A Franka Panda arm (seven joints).
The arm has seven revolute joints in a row. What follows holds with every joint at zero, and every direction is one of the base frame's.
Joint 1 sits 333 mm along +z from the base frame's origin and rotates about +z.
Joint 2 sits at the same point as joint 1 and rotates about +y.
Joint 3 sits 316 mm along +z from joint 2 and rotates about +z.
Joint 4 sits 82.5 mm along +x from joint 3 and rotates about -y.
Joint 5 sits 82.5 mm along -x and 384 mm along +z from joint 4 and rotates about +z.
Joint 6 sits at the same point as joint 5 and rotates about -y.
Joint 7 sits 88 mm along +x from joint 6 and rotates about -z.
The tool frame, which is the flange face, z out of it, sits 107 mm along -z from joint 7; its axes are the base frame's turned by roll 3.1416, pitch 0 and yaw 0 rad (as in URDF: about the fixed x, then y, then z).
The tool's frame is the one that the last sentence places.
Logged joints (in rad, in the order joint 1, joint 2, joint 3, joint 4, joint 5, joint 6, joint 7), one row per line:
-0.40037 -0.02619 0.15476 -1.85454 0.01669 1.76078 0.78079
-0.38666 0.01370 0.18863 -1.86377 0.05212 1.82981 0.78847
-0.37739 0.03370 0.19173 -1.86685 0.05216 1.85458 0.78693
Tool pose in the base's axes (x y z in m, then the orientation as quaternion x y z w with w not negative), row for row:
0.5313 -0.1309 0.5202 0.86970 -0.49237 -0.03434 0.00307
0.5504 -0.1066 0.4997 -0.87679 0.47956 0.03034 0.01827
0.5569 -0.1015 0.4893 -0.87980 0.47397 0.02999 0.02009
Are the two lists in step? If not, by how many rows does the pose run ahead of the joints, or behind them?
They are in step.
